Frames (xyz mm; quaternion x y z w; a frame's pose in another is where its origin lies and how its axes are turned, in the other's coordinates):
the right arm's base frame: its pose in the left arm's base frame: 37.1 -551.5 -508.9 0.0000 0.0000 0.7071 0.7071
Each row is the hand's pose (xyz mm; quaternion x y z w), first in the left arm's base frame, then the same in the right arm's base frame.
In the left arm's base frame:
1: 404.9 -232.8 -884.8 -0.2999 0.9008 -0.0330 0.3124
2: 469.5 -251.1 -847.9 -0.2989 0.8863 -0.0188 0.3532
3: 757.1 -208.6 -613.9 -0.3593 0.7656 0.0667 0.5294
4: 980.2 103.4 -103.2 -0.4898 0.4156 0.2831 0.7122
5: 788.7 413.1 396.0 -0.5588 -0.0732 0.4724 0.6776
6: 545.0 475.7 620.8 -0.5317 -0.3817 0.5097 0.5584
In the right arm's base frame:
1: 318.7 -367.8 -375.9 0.4249 0.8490 -0.2442 0.1976
2: 300.4 -432.4 -339.0 0.4154 0.8381 -0.2630 0.2365
3: 342.9 -720.0 -105.0 0.2873 0.7954 -0.3272 0.4215
4: 654.9 -943.1 405.7 -0.0525 0.6402 -0.3034 0.7038
5: 964.6 -751.6 904.9 -0.4469 0.3434 -0.1451 0.8132
6: 1027.2 -507.9 1129.7 -0.6459 0.1061 -0.0344 0.7553

